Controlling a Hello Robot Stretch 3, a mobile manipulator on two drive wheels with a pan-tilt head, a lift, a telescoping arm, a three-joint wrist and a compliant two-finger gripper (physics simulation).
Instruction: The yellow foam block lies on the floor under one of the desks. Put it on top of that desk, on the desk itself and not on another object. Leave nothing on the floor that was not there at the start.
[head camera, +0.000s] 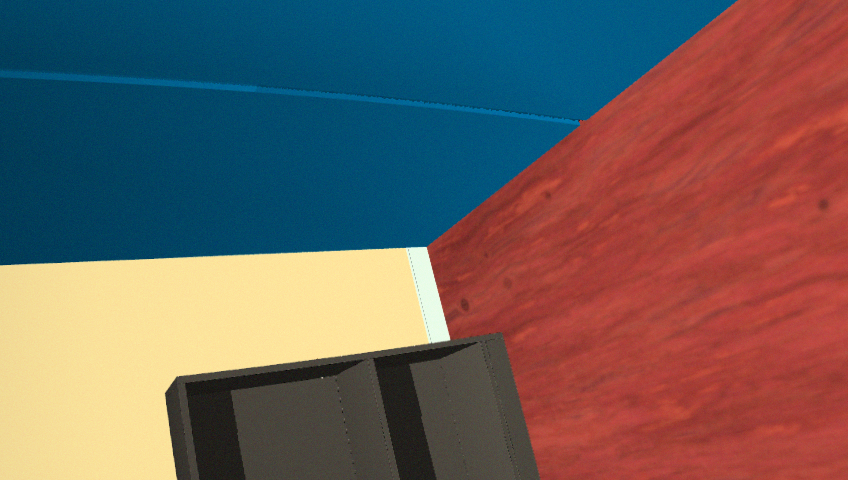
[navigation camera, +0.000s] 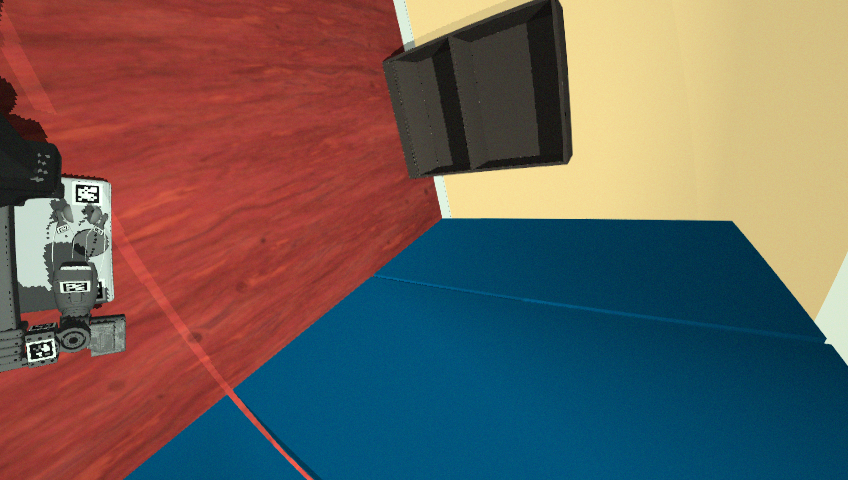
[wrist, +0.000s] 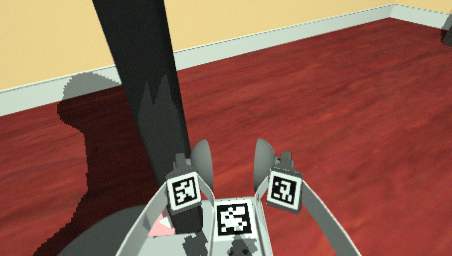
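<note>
The yellow foam block and the desks do not show in these views. My gripper is open, with a gap between its two rounded fingertips and nothing held. In the navigation camera view it is folded in over my pale base at the left edge. In the wrist view the fingers stand in front of the dark upright mast, with part of the base below.
A large blue surface with a thin seam stands close by. A dark two-compartment shelf unit stands by the yellow wall. Reddish wood floor runs up to the white skirting.
</note>
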